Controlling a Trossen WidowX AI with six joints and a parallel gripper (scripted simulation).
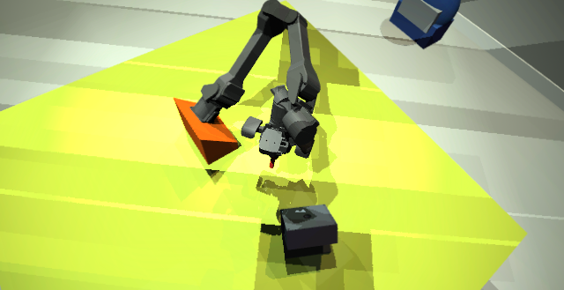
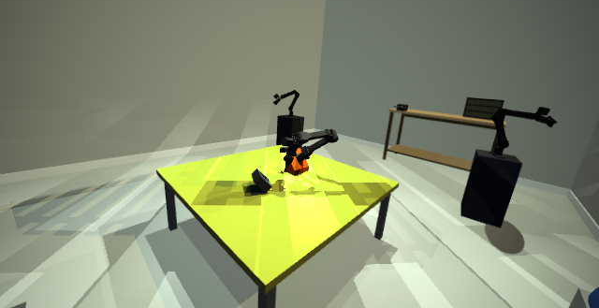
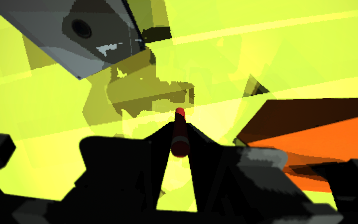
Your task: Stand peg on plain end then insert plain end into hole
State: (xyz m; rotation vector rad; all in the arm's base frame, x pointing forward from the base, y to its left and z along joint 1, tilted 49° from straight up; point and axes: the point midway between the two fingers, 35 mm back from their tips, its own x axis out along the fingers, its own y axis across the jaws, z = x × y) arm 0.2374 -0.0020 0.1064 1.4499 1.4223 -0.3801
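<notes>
Right now the grey sloped panel is 190 mm ahead of my gripper tip, 40 mm to the right of it and 50 mm below it. From my gripper tip the other things lie so: red peg (20 mm above).
</notes>
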